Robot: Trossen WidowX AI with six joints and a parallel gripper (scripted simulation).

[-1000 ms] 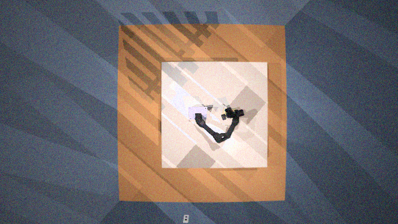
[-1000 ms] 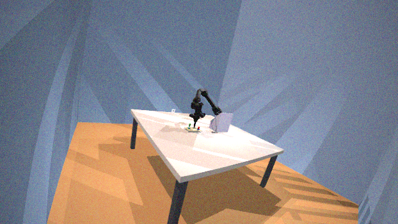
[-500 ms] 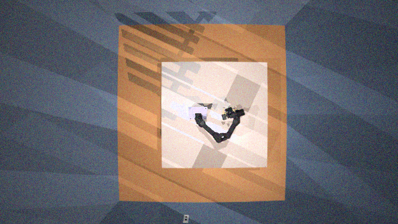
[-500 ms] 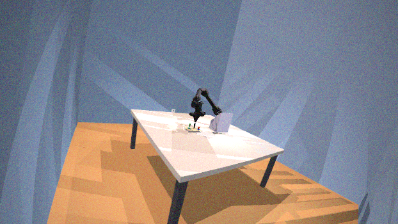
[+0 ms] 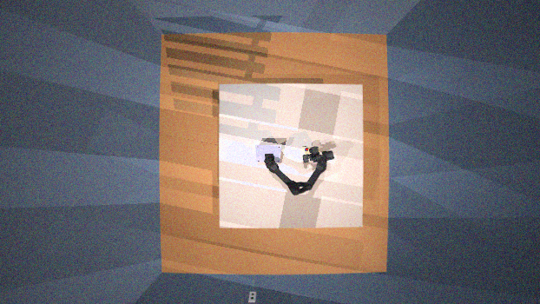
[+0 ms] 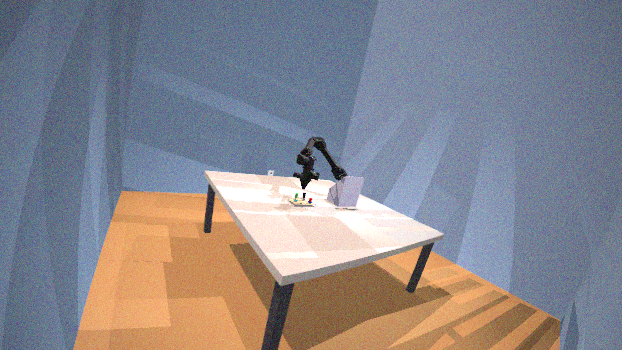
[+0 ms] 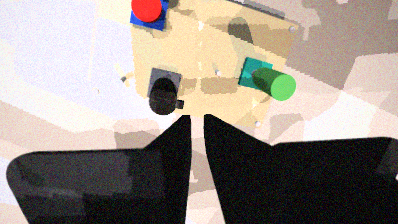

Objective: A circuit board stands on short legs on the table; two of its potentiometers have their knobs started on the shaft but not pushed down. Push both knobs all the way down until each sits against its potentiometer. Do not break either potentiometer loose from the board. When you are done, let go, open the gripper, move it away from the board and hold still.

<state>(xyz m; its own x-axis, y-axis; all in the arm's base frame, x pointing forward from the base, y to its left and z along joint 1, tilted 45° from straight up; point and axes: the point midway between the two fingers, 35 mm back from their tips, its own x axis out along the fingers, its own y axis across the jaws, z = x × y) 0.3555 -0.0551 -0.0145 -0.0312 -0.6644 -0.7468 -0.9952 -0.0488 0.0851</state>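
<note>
Right now the dark green knob is 6 cm ahead of my gripper tip, 4 cm below it and 2 cm to the left of it.
</note>
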